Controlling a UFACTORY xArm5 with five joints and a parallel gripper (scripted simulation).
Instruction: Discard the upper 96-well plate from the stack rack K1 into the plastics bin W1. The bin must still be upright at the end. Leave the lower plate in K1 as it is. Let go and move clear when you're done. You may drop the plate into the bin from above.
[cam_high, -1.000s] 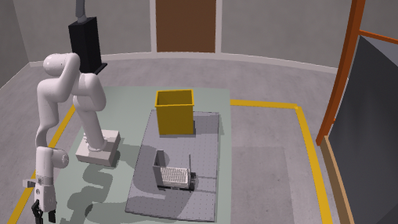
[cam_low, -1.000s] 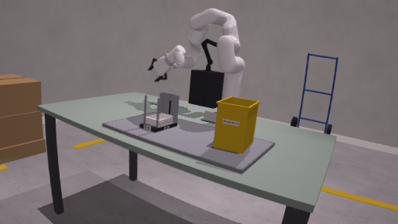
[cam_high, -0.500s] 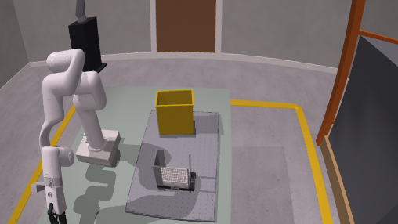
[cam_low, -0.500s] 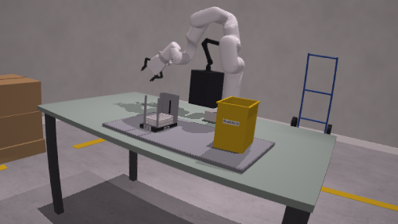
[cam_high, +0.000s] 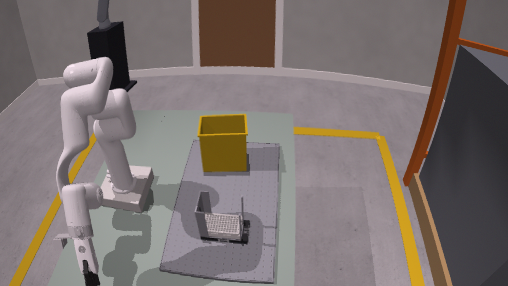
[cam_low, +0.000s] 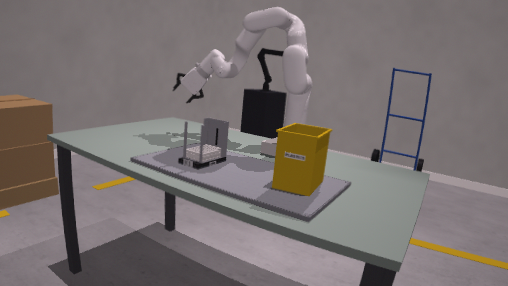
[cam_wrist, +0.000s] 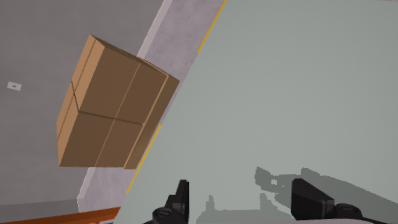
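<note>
My hand is 150 mm short of the grey back panel, 450 mm to the right of it and 100 mm above it. From my hand the other things lie so: yellow plastics bin (110 mm ahead, 810 mm to the left, 100 mm below); then thin upright post (290 mm ahead, 440 mm to the left, 100 mm below).
</note>
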